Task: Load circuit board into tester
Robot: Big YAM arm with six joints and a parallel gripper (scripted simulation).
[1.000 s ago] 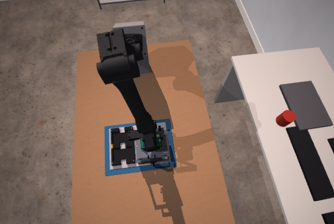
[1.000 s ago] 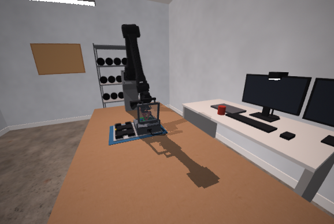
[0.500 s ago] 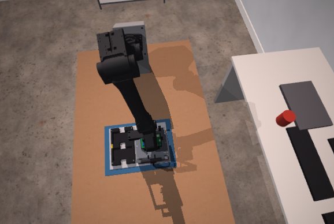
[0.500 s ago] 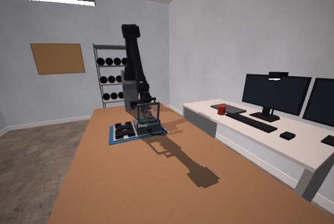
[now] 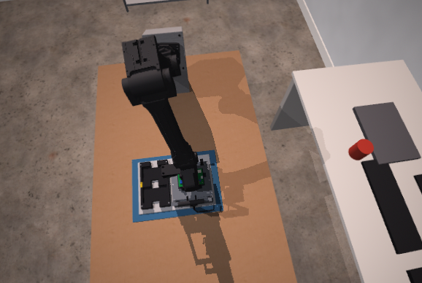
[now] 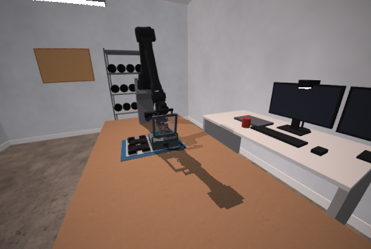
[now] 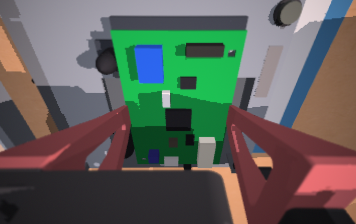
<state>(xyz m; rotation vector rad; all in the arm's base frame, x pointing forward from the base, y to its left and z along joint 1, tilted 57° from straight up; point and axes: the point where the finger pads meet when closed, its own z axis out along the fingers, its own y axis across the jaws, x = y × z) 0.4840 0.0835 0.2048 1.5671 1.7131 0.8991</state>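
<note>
The green circuit board is right at my hand. The rest, counted from my hand: clear lid 120 mm ahead, 100 mm above, 20 mm to the left.
</note>
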